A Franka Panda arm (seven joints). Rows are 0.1 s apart.
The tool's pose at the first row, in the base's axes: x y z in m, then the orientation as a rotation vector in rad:
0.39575 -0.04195 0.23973 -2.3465 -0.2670 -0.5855
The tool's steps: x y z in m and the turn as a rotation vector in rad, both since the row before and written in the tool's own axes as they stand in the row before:
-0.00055 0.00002 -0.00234 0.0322 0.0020 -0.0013
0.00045 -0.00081 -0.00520 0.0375 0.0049 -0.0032
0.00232 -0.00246 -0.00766 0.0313 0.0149 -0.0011
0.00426 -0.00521 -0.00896 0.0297 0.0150 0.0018
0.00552 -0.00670 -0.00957 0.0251 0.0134 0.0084
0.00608 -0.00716 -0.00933 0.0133 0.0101 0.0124
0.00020 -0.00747 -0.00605 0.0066 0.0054 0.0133
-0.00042 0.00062 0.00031 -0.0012 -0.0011 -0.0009
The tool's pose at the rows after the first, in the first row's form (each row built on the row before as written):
0.39449 -0.04356 0.24099 -2.3148 -0.2751 -0.5800
0.39289 -0.04659 0.24501 -2.2770 -0.2851 -0.5773
0.39157 -0.05037 0.25236 -2.2417 -0.2862 -0.5862
0.39042 -0.05350 0.26306 -2.2079 -0.2835 -0.5939
0.38951 -0.05648 0.27560 -2.1792 -0.2732 -0.5973
0.38896 -0.05936 0.28851 -2.1630 -0.2574 -0.5978
0.38430 -0.05955 0.29692 -2.1549 -0.2416 -0.5944
0.38427 -0.05967 0.29612 -2.1564 -0.2429 -0.5940

